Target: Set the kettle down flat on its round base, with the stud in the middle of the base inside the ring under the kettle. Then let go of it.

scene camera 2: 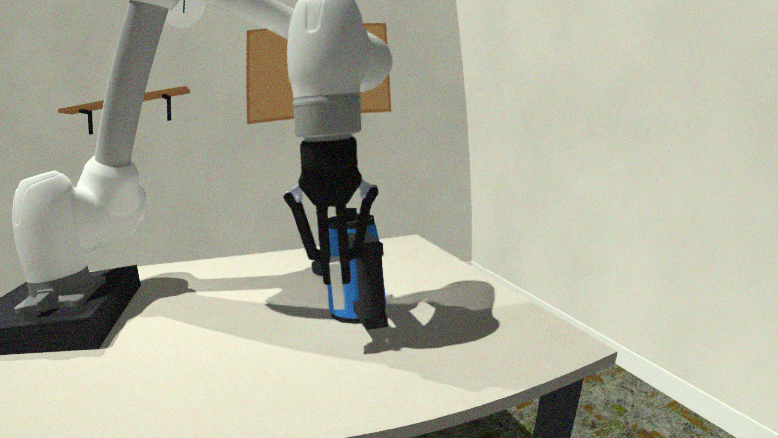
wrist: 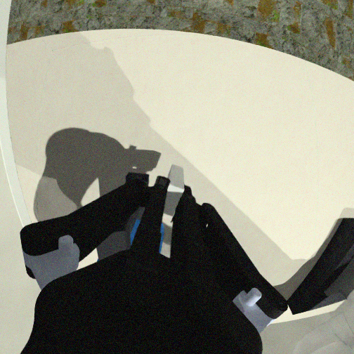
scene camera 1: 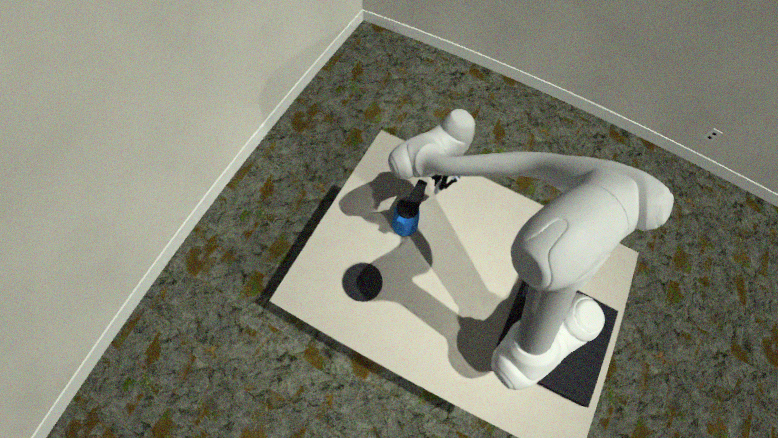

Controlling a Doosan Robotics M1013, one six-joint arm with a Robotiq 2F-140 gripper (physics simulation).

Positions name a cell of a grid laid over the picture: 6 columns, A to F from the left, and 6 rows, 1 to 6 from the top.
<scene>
In view: the gripper (scene camera 2: C5), a blue kettle (scene camera 2: C5) and a round black base (scene camera 1: C4).
The blue kettle also shows in scene camera 1 (scene camera 1: D3). The gripper is seen too in the wrist view (wrist: C3). The wrist view does not show the round black base, which is hidden by the gripper.
</scene>
